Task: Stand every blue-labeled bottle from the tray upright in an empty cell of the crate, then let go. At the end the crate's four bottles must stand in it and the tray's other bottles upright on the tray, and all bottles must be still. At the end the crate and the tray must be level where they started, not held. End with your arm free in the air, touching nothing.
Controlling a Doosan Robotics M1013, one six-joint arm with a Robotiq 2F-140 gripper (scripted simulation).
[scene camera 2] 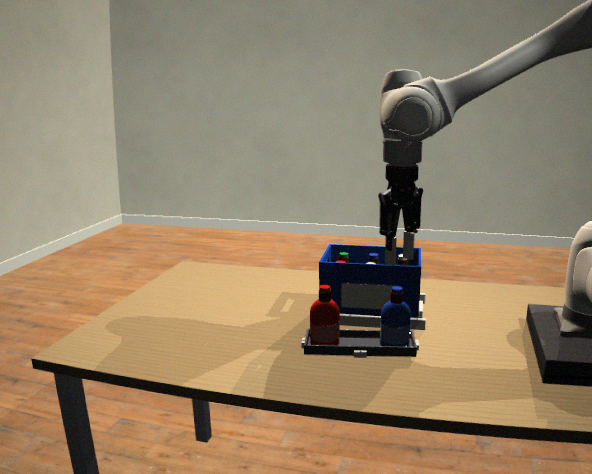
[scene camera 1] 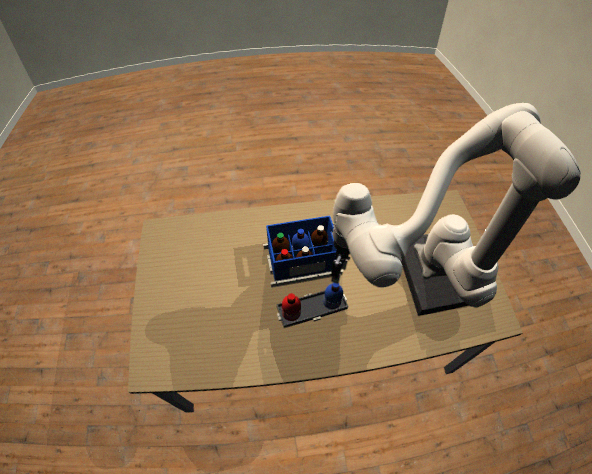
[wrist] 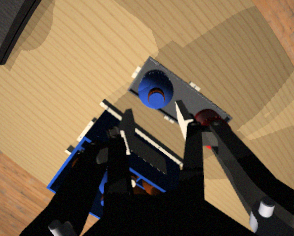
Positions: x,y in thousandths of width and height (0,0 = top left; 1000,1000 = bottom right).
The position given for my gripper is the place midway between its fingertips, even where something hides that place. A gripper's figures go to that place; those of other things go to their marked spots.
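There's a blue-labeled bottle (scene camera 2: 668,666) that's 138 cm from the lens, and my gripper (scene camera 2: 675,552) is 137 cm from the lens.
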